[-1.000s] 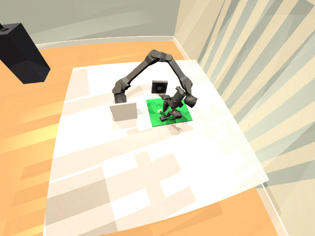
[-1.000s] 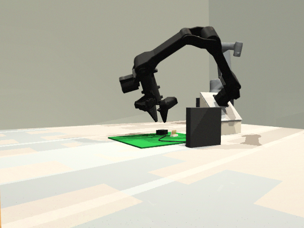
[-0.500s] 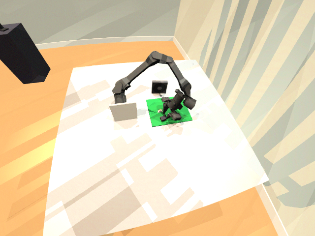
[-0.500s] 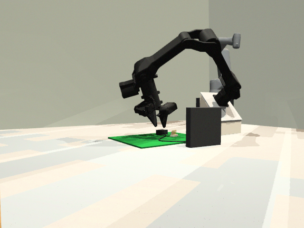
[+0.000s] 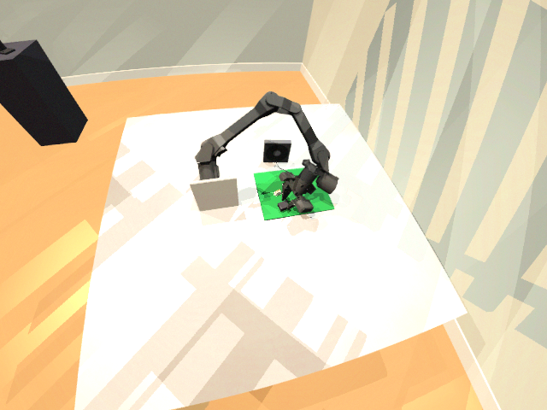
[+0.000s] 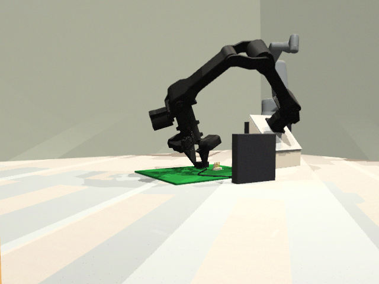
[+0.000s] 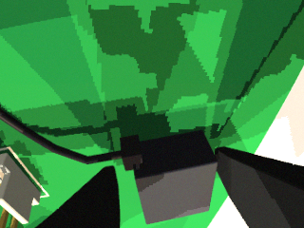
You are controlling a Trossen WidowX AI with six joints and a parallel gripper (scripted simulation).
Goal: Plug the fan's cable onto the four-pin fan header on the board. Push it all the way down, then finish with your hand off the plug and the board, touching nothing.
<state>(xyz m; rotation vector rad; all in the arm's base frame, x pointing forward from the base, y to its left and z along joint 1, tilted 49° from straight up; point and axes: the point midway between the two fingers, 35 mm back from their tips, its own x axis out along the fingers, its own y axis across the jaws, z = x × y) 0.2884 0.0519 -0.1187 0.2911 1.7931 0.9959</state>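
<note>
My gripper tip is 2 cm past the four-pin header, 7 cm to the right of it and 1 cm above it. Also, from my gripper tip: black fan 1 cm ahead, 25 cm to the left, 5 cm above; black plug 1 cm behind.
</note>
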